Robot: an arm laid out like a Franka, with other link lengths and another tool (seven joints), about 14 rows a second.
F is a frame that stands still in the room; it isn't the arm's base.
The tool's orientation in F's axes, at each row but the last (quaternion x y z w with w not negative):
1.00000 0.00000 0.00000 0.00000
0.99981 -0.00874 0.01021 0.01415
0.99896 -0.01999 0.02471 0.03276
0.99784 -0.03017 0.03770 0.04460
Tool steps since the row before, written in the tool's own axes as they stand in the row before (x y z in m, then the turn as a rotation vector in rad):
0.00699 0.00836 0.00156 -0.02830 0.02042 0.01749
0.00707 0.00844 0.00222 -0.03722 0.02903 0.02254
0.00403 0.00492 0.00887 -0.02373 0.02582 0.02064
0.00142 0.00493 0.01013 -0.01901 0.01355 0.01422
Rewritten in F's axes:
0.00699 -0.00836 -0.00156 -0.02830 -0.02042 -0.01749
0.00696 -0.00862 -0.00184 -0.03727 -0.02902 -0.02248
0.00424 -0.00565 -0.00832 -0.02376 -0.02621 -0.02011
0.00183 -0.00591 -0.00952 -0.01875 -0.01369 -0.01443

